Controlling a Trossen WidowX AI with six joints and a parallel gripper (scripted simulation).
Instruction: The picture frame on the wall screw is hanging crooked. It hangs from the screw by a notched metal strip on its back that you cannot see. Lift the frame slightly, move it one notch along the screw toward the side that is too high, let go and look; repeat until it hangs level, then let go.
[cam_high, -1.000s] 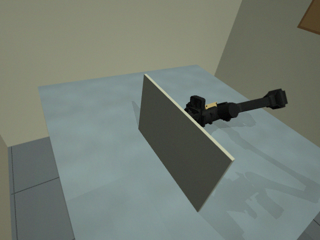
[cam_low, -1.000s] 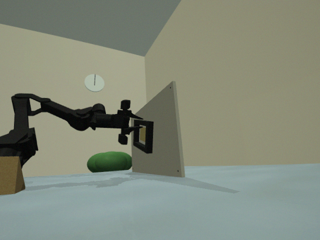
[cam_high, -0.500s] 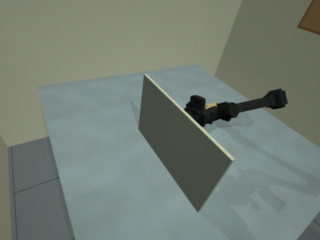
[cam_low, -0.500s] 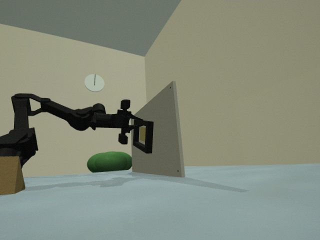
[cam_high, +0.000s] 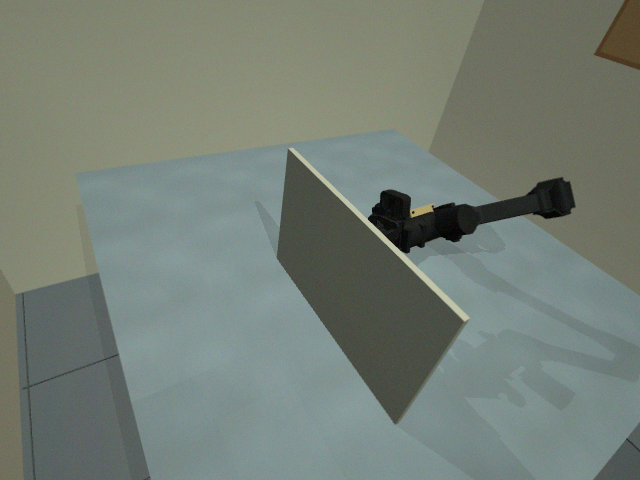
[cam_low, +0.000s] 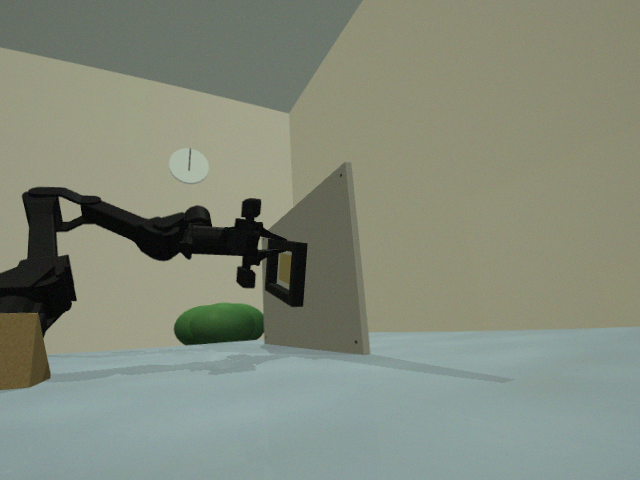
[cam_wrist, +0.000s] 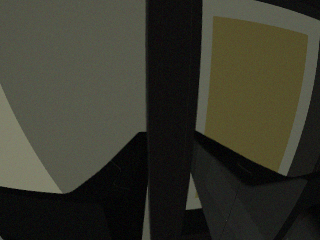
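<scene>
My gripper tip is now 10 mm short of the picture frame, 10 mm to the right of it and 50 mm above it. The rest, counted from my gripper tip: wall panel 20 mm ahead, 70 mm below.
</scene>
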